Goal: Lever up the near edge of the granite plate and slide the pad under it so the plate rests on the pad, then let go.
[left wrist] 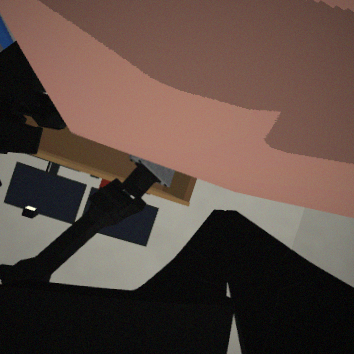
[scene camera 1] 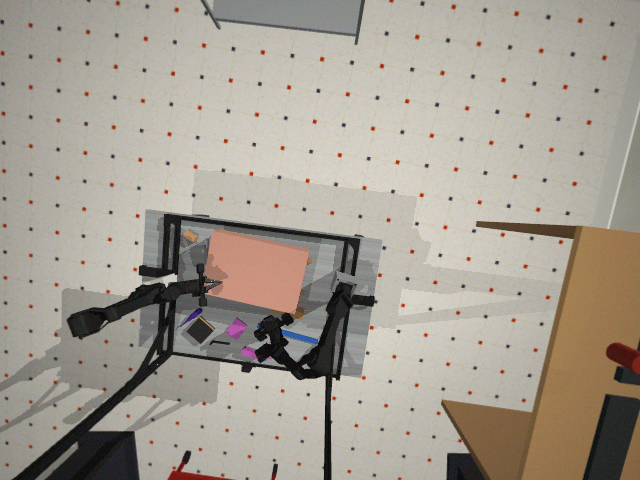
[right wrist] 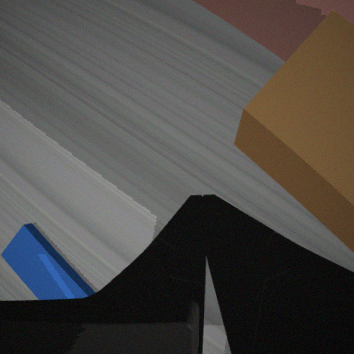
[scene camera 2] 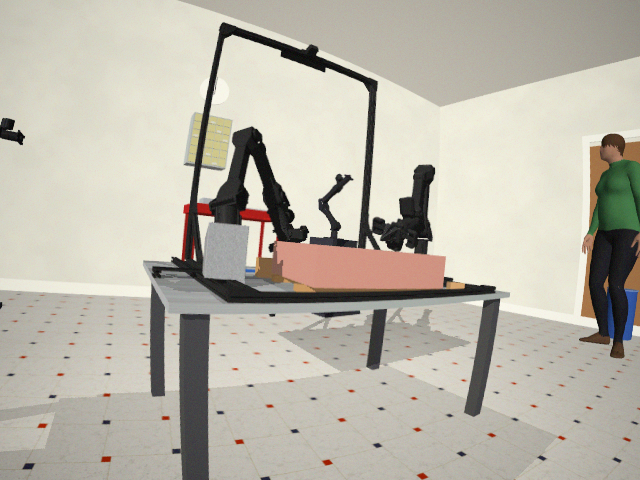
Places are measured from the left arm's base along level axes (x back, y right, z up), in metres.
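Where they show: left gripper, fingertip midpoint: (left wrist: 222,220) (scene camera 1: 222,282) (scene camera 2: 380,239); right gripper, fingertip midpoint: (scene camera 1: 271,315) (right wrist: 201,206); right arm's base, link origin: (left wrist: 147,171) (scene camera 1: 344,288) (scene camera 2: 226,232).
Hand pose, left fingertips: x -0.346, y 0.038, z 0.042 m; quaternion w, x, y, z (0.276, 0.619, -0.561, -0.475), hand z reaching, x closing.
Note:
Things, the pixels of their centre, and the offset from my left fingertips.
- granite plate, body centre: (left wrist: 244,117) (scene camera 2: 359,265) (scene camera 1: 257,270) dz -0.087, dx -0.139, dy +0.003 m
- wooden block, body centre: (scene camera 2: 281,268) (scene camera 1: 288,310) dz -0.126, dx -0.222, dy +0.246 m
- blue bar, body centre: (scene camera 1: 291,335) dz -0.148, dx -0.195, dy +0.391 m
- dark square piece, body centre: (scene camera 1: 200,330) dz -0.146, dx +0.266, dy +0.242 m
- purple object, body centre: (scene camera 1: 190,318) dz -0.144, dx +0.299, dy +0.165 m
The granite plate (scene camera 1: 258,268) (scene camera 2: 361,268) (left wrist: 135,120) (right wrist: 255,22) is a thick salmon-pink slab with small wooden pieces at its edges. My left gripper (scene camera 1: 221,282) (left wrist: 222,220) is shut and empty, over the plate's left part in scene camera 1. My right gripper (right wrist: 201,206) is shut and empty, low beyond the plate's lower edge in scene camera 1. A wooden block (scene camera 1: 299,313) (scene camera 2: 264,267) (right wrist: 310,100) lies at the plate's lower right corner in scene camera 1, apart from the right fingertips. I cannot tell which object is the pad.
A blue bar (scene camera 1: 302,337) (right wrist: 30,260) lies near my right gripper. A dark square piece (scene camera 1: 199,329), a purple object (scene camera 1: 191,316) and two magenta blocks (scene camera 1: 236,328) (scene camera 1: 249,352) lie below the plate in scene camera 1. A black frame (scene camera 1: 263,226) (scene camera 2: 370,155) surrounds the work area.

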